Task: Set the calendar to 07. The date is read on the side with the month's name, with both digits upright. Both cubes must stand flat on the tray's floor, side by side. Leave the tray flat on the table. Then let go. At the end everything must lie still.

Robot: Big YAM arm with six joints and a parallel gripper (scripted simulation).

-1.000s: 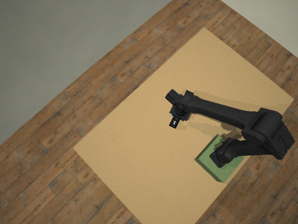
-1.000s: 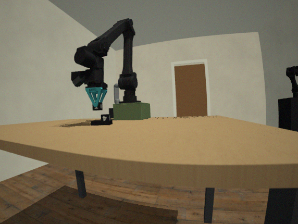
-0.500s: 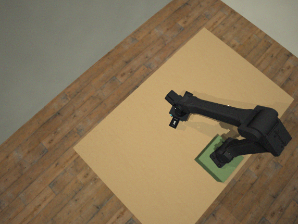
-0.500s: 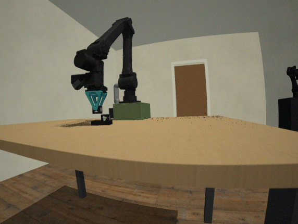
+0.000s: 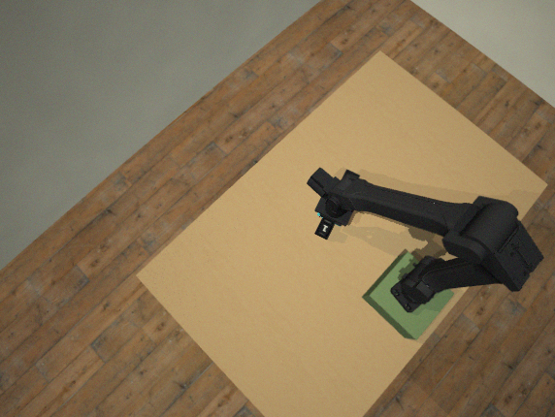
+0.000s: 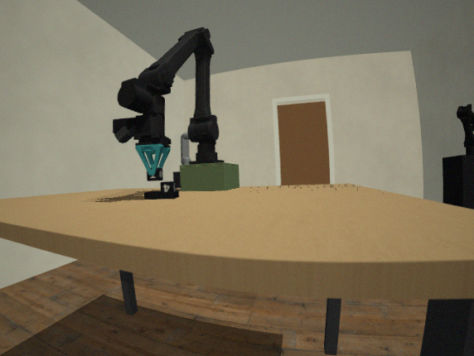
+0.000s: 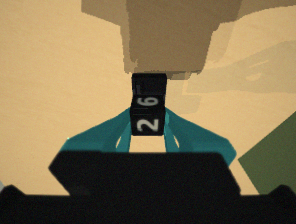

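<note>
Now: the digit cube 1 cm below my hand. Also, from my hand: black calendar tray (6 cm below, 1 cm to the left, 1 cm behind).
</note>
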